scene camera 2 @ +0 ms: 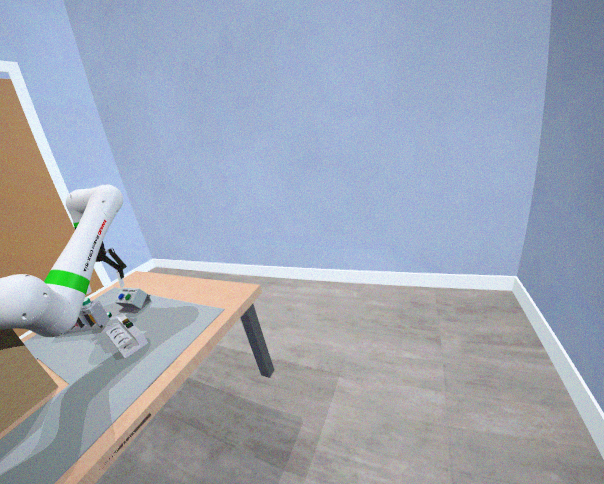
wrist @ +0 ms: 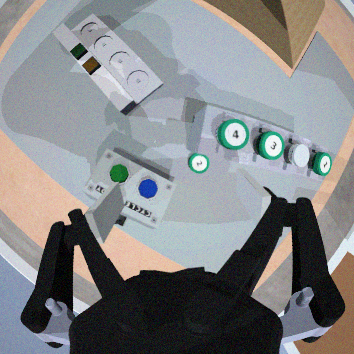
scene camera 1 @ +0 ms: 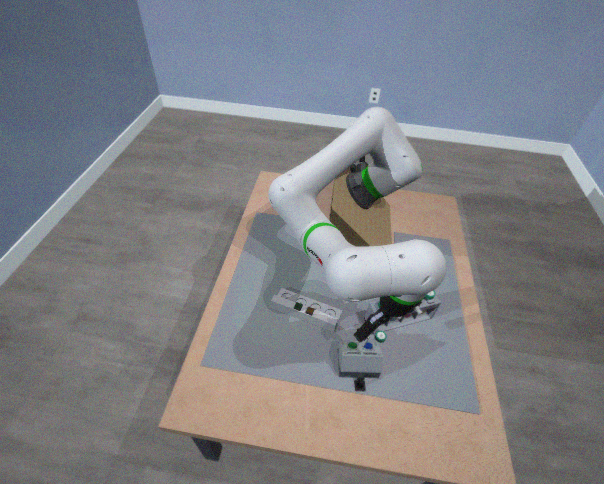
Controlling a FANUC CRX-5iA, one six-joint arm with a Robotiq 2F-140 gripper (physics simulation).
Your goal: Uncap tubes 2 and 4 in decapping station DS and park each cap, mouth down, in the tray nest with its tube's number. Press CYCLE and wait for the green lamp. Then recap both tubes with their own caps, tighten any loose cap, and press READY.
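Seen in the pictures: gripper, fingertip midpoint: [scene camera 2: 106, 289] [wrist: 177, 187] [scene camera 1: 379, 327]; arm's base, link origin: [scene camera 1: 358, 191].
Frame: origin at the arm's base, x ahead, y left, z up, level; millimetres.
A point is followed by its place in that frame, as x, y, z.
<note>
My gripper [wrist: 177, 187] @(549, 67, -45) [scene camera 2: 122, 274] is open and empty, above the button box [wrist: 167, 197] @(578, 75, -103) [scene camera 1: 360, 364] @(637, 22, -104) [scene camera 2: 134, 299] @(588, -36, -109). Its left finger partly covers the READY label by the green button [wrist: 119, 173] @(584, 1, -94); the blue button [wrist: 148, 188] @(579, 45, -94) is by CYCLE. The decapping station [wrist: 206, 135] @(482, 65, -69) holds tubes with green-rimmed cap 4 [wrist: 234, 134] @(467, 85, -42), cap 3 [wrist: 270, 145] @(448, 130, -43) and cap 1 [wrist: 322, 164] @(409, 225, -43). Between caps 3 and 1 stands an uncapped white tube [wrist: 299, 155] @(428, 179, -45). Cap 2 [wrist: 198, 163] @(514, 95, -150) [scene camera 1: 380, 336] @(516, 93, -150) lies number up on the mat, outside the station. The four tray nests hold no caps.
The nest tray [wrist: 111, 80] @(481, -90, -119) [scene camera 1: 322, 317] @(491, -93, -119) has a dark green lamp [wrist: 78, 51] @(466, -168, -111) and a brownish amber lamp [wrist: 91, 65] @(476, -130, -111), neither visibly bright. A tan block [scene camera 1: 373, 221] @(78, 70, -72) [wrist: 260, 20] @(221, 40, -120) stands near the arm's base. The grey mat [scene camera 1: 428, 388] @(657, 228, -164) lies on the wooden table [scene camera 1: 302, 418] @(779, -124, -167).
</note>
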